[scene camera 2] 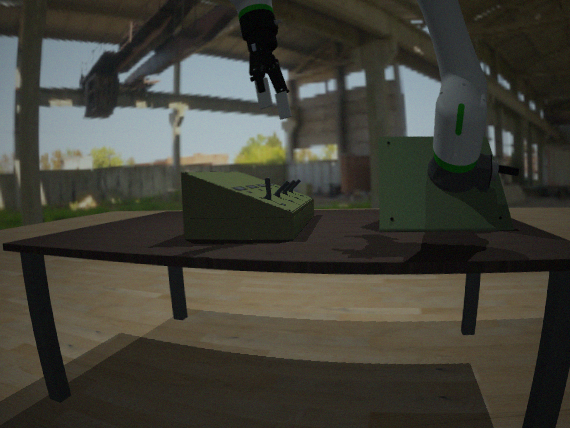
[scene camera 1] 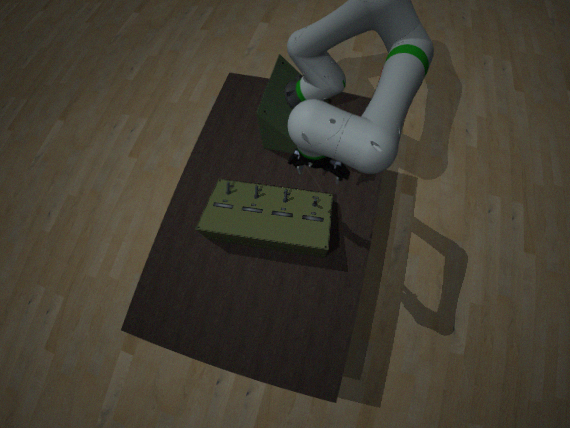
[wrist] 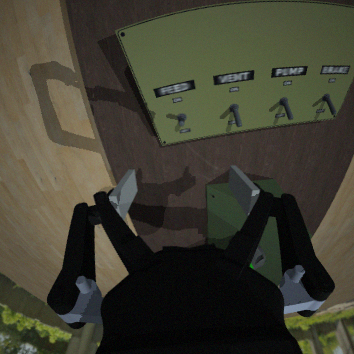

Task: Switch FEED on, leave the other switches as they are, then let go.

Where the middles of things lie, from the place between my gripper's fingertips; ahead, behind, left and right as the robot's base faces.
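Labels:
Green switch box (scene camera 1: 296, 225): 210 mm below my hand, 140 mm ahead, 150 mm to the right.

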